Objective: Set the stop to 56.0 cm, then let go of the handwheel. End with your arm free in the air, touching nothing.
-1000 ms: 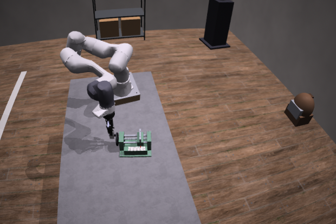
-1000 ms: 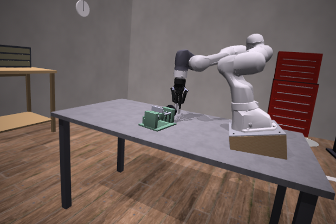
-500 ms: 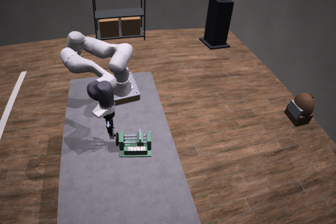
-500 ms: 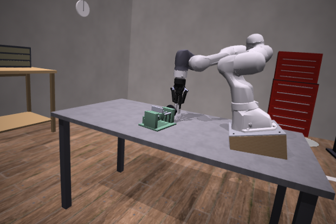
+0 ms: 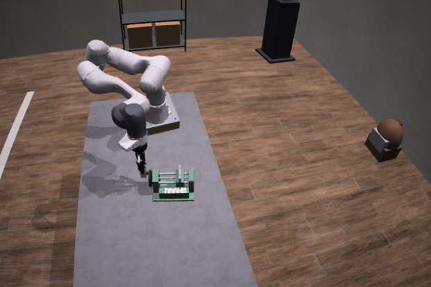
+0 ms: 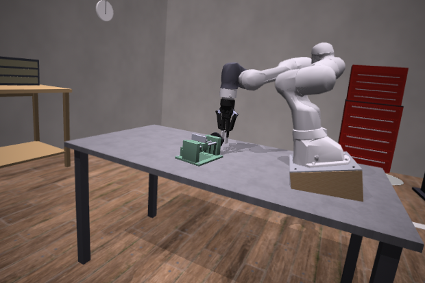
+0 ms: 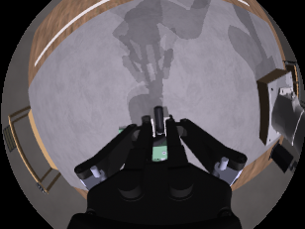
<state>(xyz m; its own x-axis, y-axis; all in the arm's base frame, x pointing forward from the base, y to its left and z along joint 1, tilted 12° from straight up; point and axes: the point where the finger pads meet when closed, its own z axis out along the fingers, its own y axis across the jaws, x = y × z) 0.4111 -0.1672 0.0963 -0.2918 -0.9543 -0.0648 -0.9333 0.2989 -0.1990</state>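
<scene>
Now: the black handwheel 2 cm to the left of my hand, 2 cm below it and 1 cm ahead of it. Round my hand: stop carriage: 16 cm to the left, 9 cm ahead.
</scene>
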